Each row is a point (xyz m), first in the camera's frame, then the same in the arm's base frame.
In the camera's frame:
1: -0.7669 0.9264 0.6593
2: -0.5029 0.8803 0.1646
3: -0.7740 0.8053 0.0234
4: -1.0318 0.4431 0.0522
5: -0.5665 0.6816 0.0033
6: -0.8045 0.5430 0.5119
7: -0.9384 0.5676 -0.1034
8: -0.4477 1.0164 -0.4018
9: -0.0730 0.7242 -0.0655
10: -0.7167 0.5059 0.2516
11: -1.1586 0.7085 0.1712
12: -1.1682 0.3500 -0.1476
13: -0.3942 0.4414 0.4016
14: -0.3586 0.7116 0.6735
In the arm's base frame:
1: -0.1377 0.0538 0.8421
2: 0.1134 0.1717 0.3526
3: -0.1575 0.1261 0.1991
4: -0.3951 -0.2428 0.1223
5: 0.0555 0.0263 0.1404
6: -0.1597 -0.2703 0.5879
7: -0.3130 -0.0726 0.0095
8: 0.1445 0.4724 -0.1484
9: 0.5438 0.1162 0.0809
10: -0.0779 -0.2235 0.3272
11: -0.5319 -0.0325 0.3164
12: -0.5324 -0.2805 -0.0944
13: 0.2519 -0.3105 0.4470
14: 0.2815 -0.1312 0.7865

